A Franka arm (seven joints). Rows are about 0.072 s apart.
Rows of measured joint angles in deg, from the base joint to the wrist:
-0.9, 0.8, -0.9, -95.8, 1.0, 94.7, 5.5
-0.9, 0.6, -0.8, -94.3, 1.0, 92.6, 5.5
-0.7, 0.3, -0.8, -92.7, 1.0, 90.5, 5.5
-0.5, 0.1, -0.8, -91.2, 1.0, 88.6, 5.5
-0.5, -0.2, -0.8, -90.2, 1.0, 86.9, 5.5
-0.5, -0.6, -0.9, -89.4, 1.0, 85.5, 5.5
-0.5, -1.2, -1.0, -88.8, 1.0, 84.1, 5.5
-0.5, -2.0, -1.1, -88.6, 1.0, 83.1, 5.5
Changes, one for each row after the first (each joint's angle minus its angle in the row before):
0.0, -0.2, 0.1, 1.5, 0.0, -2.1, 0.0
0.2, -0.3, 0.0, 1.6, 0.0, -2.1, 0.0
0.2, -0.2, 0.0, 1.5, 0.0, -1.9, 0.0
0.0, -0.3, 0.0, 1.0, 0.0, -1.7, 0.0
0.0, -0.4, -0.1, 0.8, 0.0, -1.4, 0.0
0.0, -0.6, -0.1, 0.6, 0.0, -1.4, 0.0
0.0, -0.8, -0.1, 0.2, 0.0, -1.0, 0.0

